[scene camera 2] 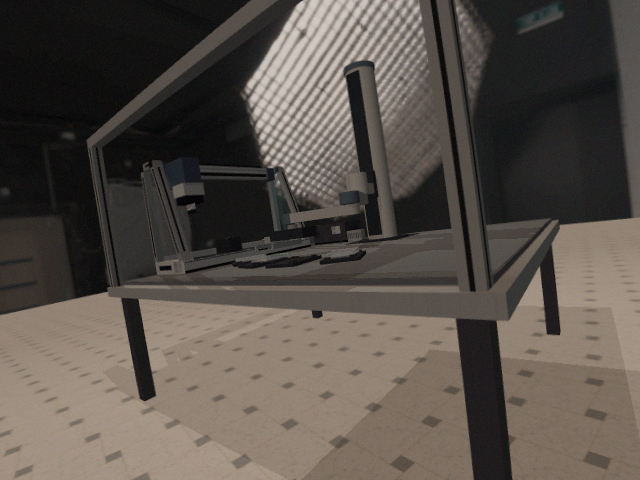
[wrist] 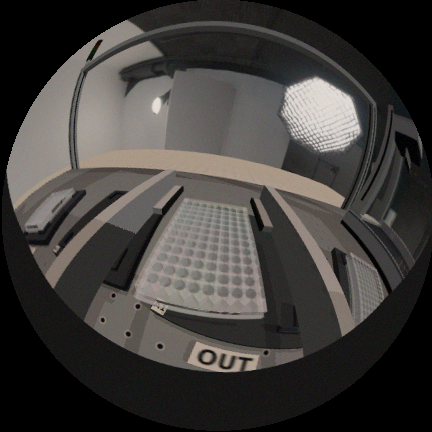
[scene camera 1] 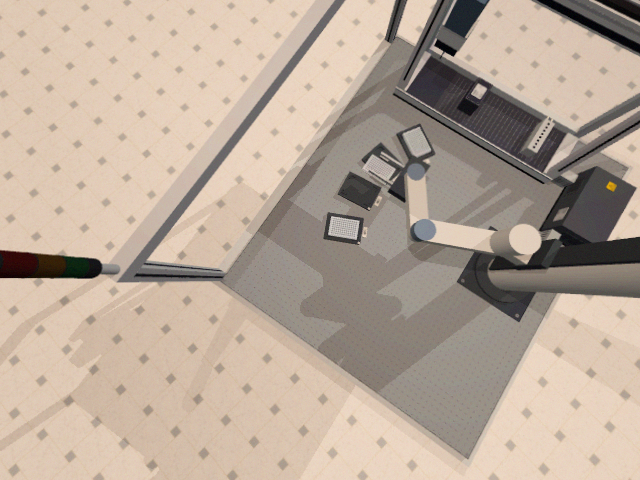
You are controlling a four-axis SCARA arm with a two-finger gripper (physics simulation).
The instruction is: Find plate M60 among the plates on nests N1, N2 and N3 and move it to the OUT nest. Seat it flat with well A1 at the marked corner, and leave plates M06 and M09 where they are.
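Frame: origin at the arm's base, x down, y back, z left, level; centimetres.
Seen in the pictures: gripper, fingertip midpoint: (scene camera 2: 263, 247) (wrist: 218, 185) (scene camera 1: 375, 161); arm's base, origin of the base link: (scene camera 1: 502, 272).
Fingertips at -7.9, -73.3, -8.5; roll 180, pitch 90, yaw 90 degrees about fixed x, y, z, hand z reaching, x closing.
Note:
Pixels of each thing's top centre, then the offset from my fingertips to it, as dx, dy, dz. "*": a spot on its surface instead. Level surfaces: height alone.
- Plate M60, middle of its top: (wrist: 209, 233) (scene camera 2: 271, 255) (scene camera 1: 379, 168) +3.4, +3.1, +0.0
- dark OUT nest, middle of its top: (wrist: 252, 251) (scene camera 2: 264, 259) (scene camera 1: 383, 162) +4.8, +3.1, -4.4
- A1 marker, surface spot: (wrist: 159, 306) * +4.7, +9.4, +2.5
- right corner bracket, surface spot: (wrist: 289, 322) * +5.4, +10.0, -6.9
- side, surface spot: (wrist: 50, 212) * +4.3, +5.7, +26.4
- bare dark nest, middle of its top: (wrist: 112, 213) (scene camera 2: 293, 258) (scene camera 1: 359, 190) +4.8, +1.2, +12.8
- framed gantry deck, its level: dx +1.7
- dark box, surface spot: (scene camera 1: 591, 206) * -4.9, +82.7, -29.7
Plate M60 (scene camera 1: 379, 167) (wrist: 205, 250), a clear many-welled plate whose label does not show, lies on the dark OUT nest (scene camera 1: 379, 148) (wrist: 225, 334). In the wrist view it sits toward the nest's left side, its near left corner by the A1 marker (wrist: 159, 306); the right corner bracket (wrist: 289, 322) stands well clear of it. I cannot tell if it is flat. My gripper (scene camera 1: 386, 169) (wrist: 218, 185) is shut to a narrow spacing over the plate, pads along both sides with small gaps and nothing held. Other plates stand on neighbouring nests, at one side (scene camera 1: 343, 227) (wrist: 50, 212) and the other (scene camera 1: 416, 142) (wrist: 369, 285).
A bare dark nest (scene camera 1: 359, 191) lies between the OUT nest and one plate's nest. A framed gantry deck (scene camera 1: 496, 124) stands beyond the other plate. A dark box (scene camera 1: 591, 206) stands near the arm's column (scene camera 2: 379, 155). Frame posts (scene camera 2: 462, 155) rise at the table's edge.

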